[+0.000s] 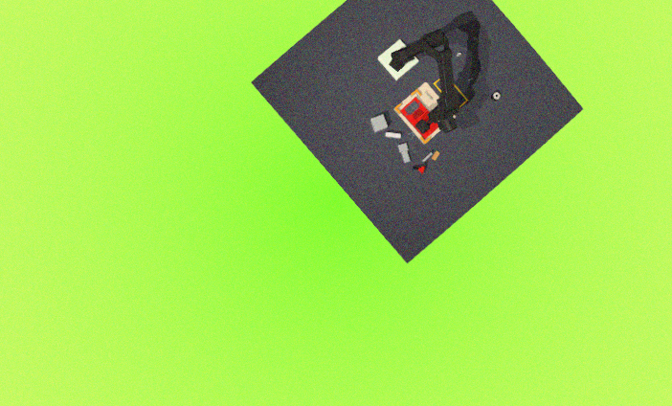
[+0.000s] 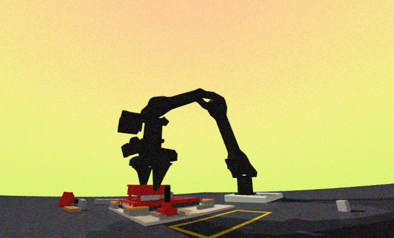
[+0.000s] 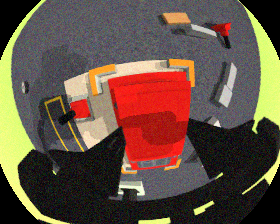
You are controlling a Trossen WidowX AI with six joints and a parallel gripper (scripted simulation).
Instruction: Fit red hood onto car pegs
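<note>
The grey engine block is 10 mm to the left of my gripper tip and 20 mm below it. From my gripper tip the other things lie so: small grey piece 90 mm behind, 410 mm to the left, 40 mm below; then beige jig 30 mm behind, 40 mm to the left, 40 mm below; then red hood 10 mm above.
</note>
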